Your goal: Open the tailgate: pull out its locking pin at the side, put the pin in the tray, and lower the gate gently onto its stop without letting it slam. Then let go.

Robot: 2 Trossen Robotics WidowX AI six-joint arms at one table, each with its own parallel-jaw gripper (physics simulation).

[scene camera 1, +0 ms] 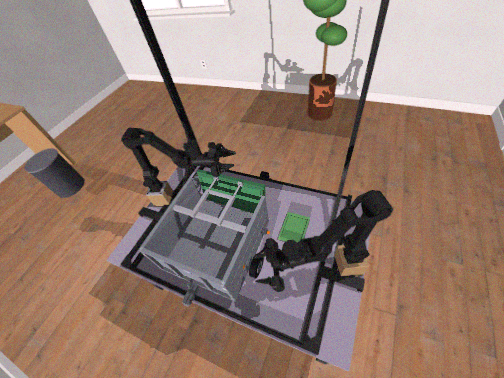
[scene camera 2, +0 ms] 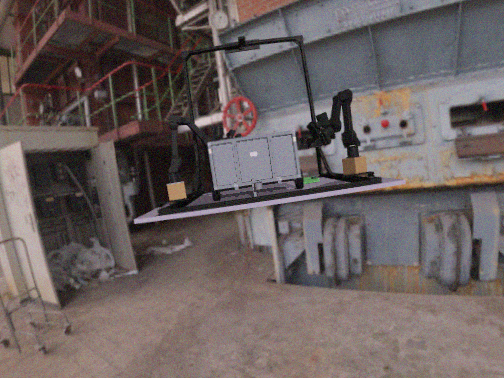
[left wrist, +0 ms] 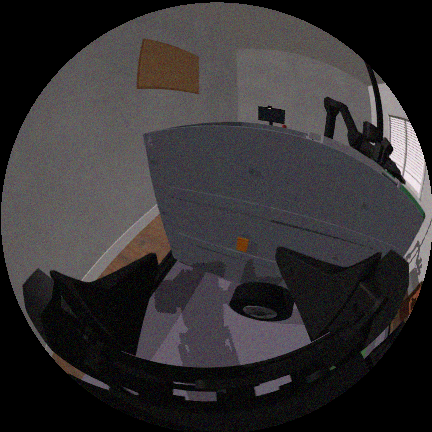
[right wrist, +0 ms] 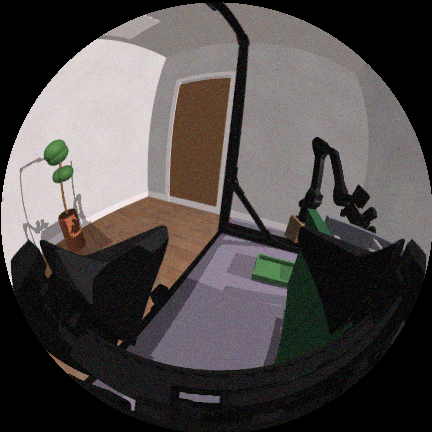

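The green tailgate stands upright at the far end of the grey trailer. I cannot make out the locking pin in any view. The green tray lies on the mat to the right of the trailer. My left gripper is open and empty beside the trailer's right side wall, near the wheel. My right gripper is open and empty, high near the tailgate's upper left part; one finger covers part of the gate in the right wrist view.
Pale bars cross the top of the trailer. An orange marker sits on its side wall. A black frame surrounds the mat, with tall posts at the back. A hitch sticks out at the trailer's near end.
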